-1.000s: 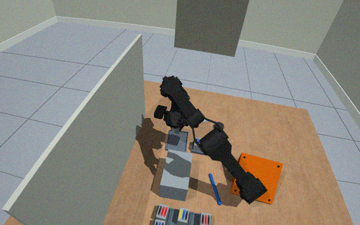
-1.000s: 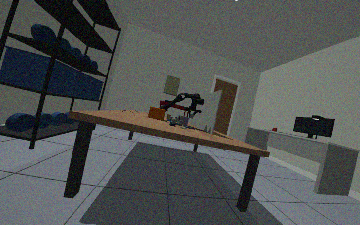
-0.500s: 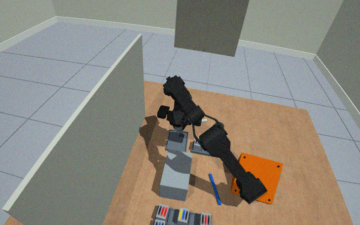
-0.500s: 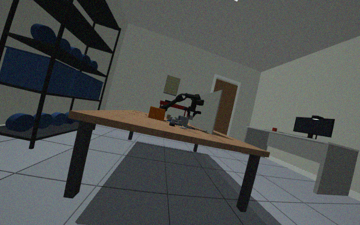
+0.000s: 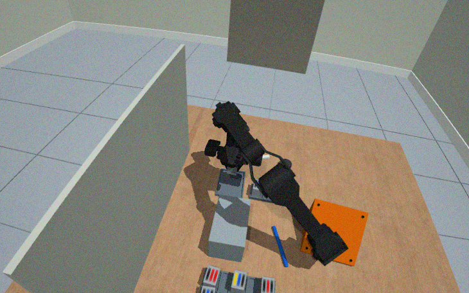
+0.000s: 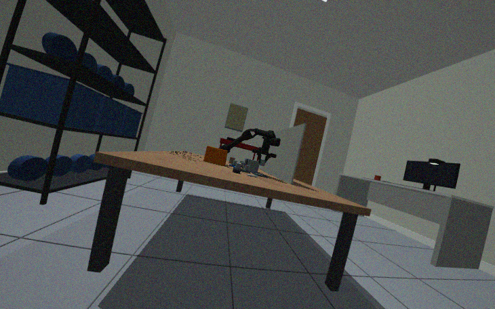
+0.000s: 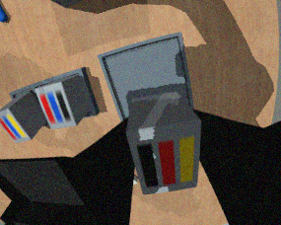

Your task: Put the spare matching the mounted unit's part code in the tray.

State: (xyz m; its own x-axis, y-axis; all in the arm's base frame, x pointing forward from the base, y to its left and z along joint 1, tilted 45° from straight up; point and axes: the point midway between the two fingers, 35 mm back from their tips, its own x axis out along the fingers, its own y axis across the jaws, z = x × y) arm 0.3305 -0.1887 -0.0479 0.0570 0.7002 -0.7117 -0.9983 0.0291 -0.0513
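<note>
My gripper tip is now 80 mm above the flat grey tray and 10 mm to the left of it. Also, from my gripper tip: white bar 170 mm to the right, 80 mm below, 80 mm behind; then grey spare block 20 mm above, 10 mm to the right; then rack 140 mm behind, 80 mm below, 10 mm to the left.
</note>
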